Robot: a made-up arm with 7 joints. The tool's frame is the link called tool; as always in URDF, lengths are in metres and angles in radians. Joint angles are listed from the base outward.
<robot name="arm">
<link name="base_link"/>
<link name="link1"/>
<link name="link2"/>
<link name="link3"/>
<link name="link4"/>
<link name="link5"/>
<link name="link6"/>
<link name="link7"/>
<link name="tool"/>
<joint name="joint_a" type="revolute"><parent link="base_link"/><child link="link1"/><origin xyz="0.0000 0.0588 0.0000" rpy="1.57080 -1.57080 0.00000"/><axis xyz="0 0 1"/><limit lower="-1.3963" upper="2.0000"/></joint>
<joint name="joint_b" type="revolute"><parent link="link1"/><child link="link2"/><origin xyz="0.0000 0.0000 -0.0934" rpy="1.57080 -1.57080 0.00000"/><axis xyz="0 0 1"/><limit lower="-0.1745" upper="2.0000"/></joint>
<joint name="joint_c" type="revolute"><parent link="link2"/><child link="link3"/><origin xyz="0.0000 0.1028 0.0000" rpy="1.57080 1.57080 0.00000"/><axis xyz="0 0 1"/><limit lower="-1.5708" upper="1.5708"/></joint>
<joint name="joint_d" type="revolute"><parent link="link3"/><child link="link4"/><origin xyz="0.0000 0.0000 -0.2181" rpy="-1.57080 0.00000 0.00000"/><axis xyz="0 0 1"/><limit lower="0.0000" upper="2.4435"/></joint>
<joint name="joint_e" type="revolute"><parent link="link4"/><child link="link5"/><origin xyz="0.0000 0.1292 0.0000" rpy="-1.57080 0.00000 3.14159"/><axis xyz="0 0 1"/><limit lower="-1.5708" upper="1.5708"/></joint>
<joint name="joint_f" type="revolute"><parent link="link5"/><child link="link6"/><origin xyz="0.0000 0.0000 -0.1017" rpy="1.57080 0.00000 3.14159"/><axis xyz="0 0 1"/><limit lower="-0.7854" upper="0.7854"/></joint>
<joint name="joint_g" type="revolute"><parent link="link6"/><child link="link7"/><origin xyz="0.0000 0.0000 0.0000" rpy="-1.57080 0.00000 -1.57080"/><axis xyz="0 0 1"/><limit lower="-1.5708" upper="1.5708"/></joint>
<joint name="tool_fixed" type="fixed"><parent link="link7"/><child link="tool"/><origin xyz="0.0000 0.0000 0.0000" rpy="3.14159 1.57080 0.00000"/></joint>
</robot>
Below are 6 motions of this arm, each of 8 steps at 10 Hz.
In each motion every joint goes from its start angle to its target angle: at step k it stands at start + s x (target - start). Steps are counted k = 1, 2, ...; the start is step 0. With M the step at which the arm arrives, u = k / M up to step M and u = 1 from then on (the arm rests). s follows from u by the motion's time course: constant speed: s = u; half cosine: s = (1 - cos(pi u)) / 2; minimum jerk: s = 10 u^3 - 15 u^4 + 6 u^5.
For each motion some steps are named. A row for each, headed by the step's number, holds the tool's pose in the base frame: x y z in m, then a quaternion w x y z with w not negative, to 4 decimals.
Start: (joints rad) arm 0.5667 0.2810 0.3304 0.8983 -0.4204 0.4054 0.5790
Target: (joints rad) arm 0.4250 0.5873 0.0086 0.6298 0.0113 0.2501 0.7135
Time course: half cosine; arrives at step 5
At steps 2, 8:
2: 0.3549 0.3671 -0.2946 0.8973 0.0101 -0.4273 -0.1106
8: 0.2978 0.4344 -0.3282 0.9250 -0.0396 -0.3590 -0.1178

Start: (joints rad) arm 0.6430 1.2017 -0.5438 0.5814 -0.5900 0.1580 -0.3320
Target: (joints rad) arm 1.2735 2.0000 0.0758 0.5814 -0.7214 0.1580 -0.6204
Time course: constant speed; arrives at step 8
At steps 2, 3, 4, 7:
2: 0.1779 0.6506 -0.0091 0.4501 0.8582 -0.1591 -0.1887
3: 0.1344 0.6621 0.0454 0.3993 0.8976 -0.1501 -0.1109
4: 0.0823 0.6667 0.0929 0.3451 0.9280 -0.1365 -0.0321
7: -0.1079 0.6385 0.1789 0.1704 0.9626 -0.0661 0.2001

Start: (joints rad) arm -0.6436 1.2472 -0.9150 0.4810 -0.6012 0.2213 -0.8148
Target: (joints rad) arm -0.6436 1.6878 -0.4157 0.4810 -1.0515 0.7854 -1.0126
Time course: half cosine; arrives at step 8
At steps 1, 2, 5, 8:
1: -0.0896 0.6281 -0.2307 0.3087 0.4048 0.1038 -0.8545
2: -0.0701 0.6398 -0.2120 0.2540 0.4379 0.1155 -0.8546
5: 0.0314 0.6766 -0.1081 0.0431 -0.5633 -0.1684 0.8078
8: 0.0893 0.6792 -0.0438 0.2177 -0.5993 -0.1939 0.7456

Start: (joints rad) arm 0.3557 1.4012 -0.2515 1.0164 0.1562 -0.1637 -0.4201
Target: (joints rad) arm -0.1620 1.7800 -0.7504 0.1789 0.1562 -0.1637 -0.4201
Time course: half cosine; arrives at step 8
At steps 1, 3, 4, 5, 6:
1: 0.2146 0.5875 -0.0523 0.5091 0.6436 -0.5404 -0.1860
3: 0.1602 0.6368 -0.0582 0.5624 0.6979 -0.3676 -0.2482
4: 0.1185 0.6651 -0.0410 0.5710 0.7301 -0.2376 -0.2906
5: 0.0809 0.6851 -0.0060 0.5548 0.7560 -0.1063 -0.3307
6: 0.0567 0.6938 0.0357 0.5217 0.7726 0.0027 -0.3619

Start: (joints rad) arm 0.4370 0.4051 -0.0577 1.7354 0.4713 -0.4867 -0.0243
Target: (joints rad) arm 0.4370 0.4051 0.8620 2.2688 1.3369 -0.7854 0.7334
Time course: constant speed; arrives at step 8
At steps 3, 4, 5, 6, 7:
3: 0.2700 0.3024 -0.0893 0.0217 -0.0983 -0.9949 0.0053
4: 0.2485 0.3161 -0.0758 0.0626 0.0929 0.9937 0.0073
5: 0.2250 0.3274 -0.0649 0.1462 0.0796 0.9857 0.0270
6: 0.2001 0.3359 -0.0566 0.2271 0.0591 0.9706 0.0528
7: 0.1746 0.3414 -0.0506 0.3037 0.0322 0.9485 0.0839

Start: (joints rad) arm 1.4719 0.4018 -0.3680 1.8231 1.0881 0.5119 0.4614
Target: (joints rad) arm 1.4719 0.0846 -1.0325 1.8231 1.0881 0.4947 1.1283
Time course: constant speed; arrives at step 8
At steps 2, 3, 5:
2: 0.3034 0.1277 0.1633 0.2187 -0.4114 -0.6640 -0.5848
3: 0.3055 0.1014 0.1529 0.2095 -0.4349 -0.6035 -0.6346
5: 0.3039 0.0509 0.1291 0.1830 -0.4756 -0.4705 -0.7204

